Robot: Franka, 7 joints.
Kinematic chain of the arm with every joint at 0, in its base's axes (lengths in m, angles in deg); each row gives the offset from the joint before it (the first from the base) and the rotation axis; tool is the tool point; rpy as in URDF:
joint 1: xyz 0 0 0.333 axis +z
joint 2: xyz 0 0 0 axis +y
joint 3: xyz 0 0 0.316 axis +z
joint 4: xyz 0.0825 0 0 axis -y
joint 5: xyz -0.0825 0 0.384 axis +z
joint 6: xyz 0 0 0 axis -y
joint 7: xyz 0.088 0 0 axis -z
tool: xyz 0 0 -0.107 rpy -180 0 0
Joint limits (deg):
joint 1: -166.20..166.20
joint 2: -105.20..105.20
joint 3: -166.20..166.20
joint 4: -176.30..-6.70
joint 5: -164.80..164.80
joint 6: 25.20..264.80
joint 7: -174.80..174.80
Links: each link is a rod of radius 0.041 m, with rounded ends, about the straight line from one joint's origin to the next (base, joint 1, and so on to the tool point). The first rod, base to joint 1, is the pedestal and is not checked.
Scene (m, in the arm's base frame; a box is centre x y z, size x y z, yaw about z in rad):
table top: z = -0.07
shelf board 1: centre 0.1 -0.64 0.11 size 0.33 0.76 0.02 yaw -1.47
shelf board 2: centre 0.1 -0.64 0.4 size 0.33 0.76 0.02 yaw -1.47
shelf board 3: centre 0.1 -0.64 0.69 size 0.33 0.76 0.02 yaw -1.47
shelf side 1: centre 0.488 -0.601 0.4 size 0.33 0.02 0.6 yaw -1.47
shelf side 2: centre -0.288 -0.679 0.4 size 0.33 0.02 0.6 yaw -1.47
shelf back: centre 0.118 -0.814 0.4 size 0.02 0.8 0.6 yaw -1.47
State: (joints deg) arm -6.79 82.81 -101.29 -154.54 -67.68 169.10 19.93
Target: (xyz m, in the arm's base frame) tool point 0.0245 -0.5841 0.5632
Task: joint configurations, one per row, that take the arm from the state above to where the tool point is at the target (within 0.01 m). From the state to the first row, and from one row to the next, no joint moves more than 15 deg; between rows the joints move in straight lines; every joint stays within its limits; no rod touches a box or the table.
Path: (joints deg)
1: 2.12 89.20 -115.44 -153.55 -66.88 166.74 19.93
2: 11.04 95.58 -129.58 -152.56 -66.09 164.37 19.93
3: 2.92 89.37 -124.31 -139.90 -64.64 165.23 19.93
4: -5.20 83.17 -119.04 -127.24 -63.19 166.10 19.93
5: -13.32 76.96 -113.77 -114.58 -61.74 166.96 19.93

